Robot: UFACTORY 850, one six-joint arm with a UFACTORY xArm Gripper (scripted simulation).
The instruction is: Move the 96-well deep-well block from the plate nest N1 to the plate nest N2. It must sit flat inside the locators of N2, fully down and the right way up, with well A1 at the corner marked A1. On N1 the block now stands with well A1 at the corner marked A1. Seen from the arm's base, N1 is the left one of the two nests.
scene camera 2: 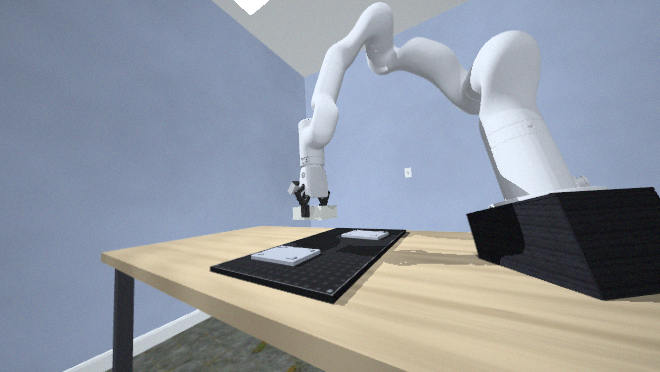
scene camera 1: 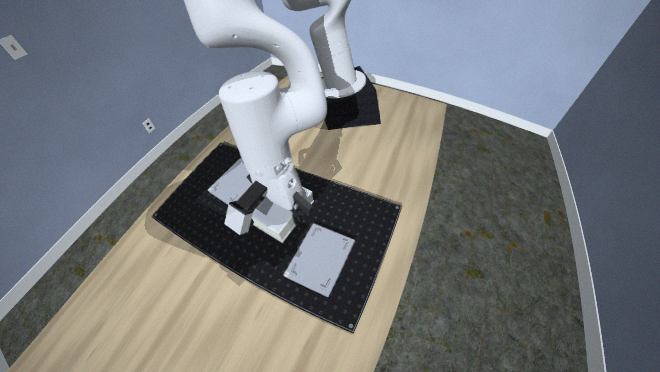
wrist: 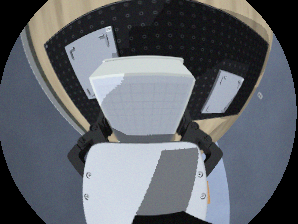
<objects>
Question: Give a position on a plate nest N1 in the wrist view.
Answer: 89, 51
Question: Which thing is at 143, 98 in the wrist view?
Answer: A white deep-well block.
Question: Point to a plate nest N1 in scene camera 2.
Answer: At 277, 255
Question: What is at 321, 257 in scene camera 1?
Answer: A plate nest N1.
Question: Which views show my gripper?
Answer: Scene camera 2, scene camera 1 and the wrist view: all of them.
</objects>
